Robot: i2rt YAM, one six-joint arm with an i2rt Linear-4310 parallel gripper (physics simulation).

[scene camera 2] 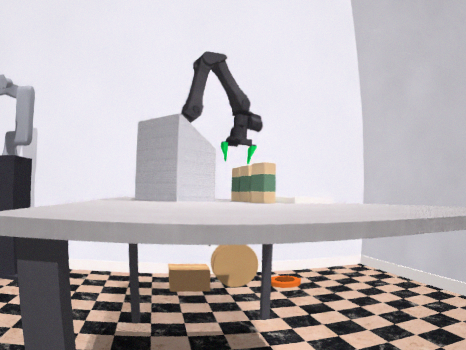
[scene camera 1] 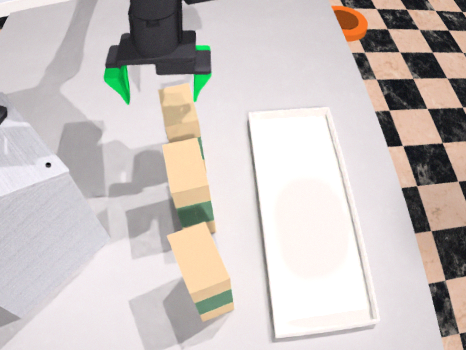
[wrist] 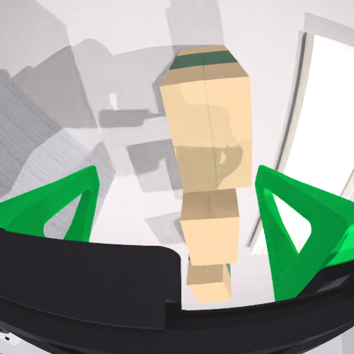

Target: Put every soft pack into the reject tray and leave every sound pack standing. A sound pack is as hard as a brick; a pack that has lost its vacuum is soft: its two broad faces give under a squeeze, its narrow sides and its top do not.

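Seen in the pictures: gripper, fingertip midpoint: (scene camera 2: pixel 236 162) (scene camera 1: pixel 161 100); arm's base at its link origin: (scene camera 2: pixel 176 135).
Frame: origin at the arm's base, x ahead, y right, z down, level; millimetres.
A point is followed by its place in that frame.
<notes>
Three tan packs with green bands stand upright in a row. The far pack (scene camera 1: pixel 177 107) {y -157, x 262, z 107 mm} (scene camera 2: pixel 235 184) {y -153, x 238, z 177 mm} (wrist: pixel 207 115) is nearest my gripper, the middle pack (scene camera 1: pixel 186 167) {y -50, x 290, z 107 mm} (scene camera 2: pixel 245 184) {y -36, x 267, z 179 mm} (wrist: pixel 211 240) stands in front of it, and the near pack (scene camera 1: pixel 202 257) {y 76, x 325, z 107 mm} (scene camera 2: pixel 263 182) {y 117, x 313, z 175 mm} (wrist: pixel 210 291) is turned slightly. Their softness cannot be seen. The white reject tray (scene camera 1: pixel 325 330) {y 131, x 490, z 234 mm} (scene camera 2: pixel 312 201) {y 132, x 486, z 239 mm} (wrist: pixel 296 100) lies right of the row and holds no pack. My gripper (scene camera 1: pixel 162 102) {y -152, x 242, z 86 mm} (scene camera 2: pixel 237 161) {y -152, x 242, z 86 mm} (wrist: pixel 176 174) is wide open and empty, pointing down, its fingertips above pack height near the far pack.
A large grey block (scene camera 1: pixel 50 245) {y 61, x 101, z 148 mm} (scene camera 2: pixel 157 160) {y 90, x -56, z 106 mm} (wrist: pixel 45 120) stands left of the row on the light grey table (scene camera 2: pixel 225 227) {y 976, x 141, z 249 mm}. An orange ring (scene camera 1: pixel 356 33) (scene camera 2: pixel 285 285), a brown box (scene camera 2: pixel 189 280) and a round tan object (scene camera 2: pixel 234 265) are on the floor beyond the table.
</notes>
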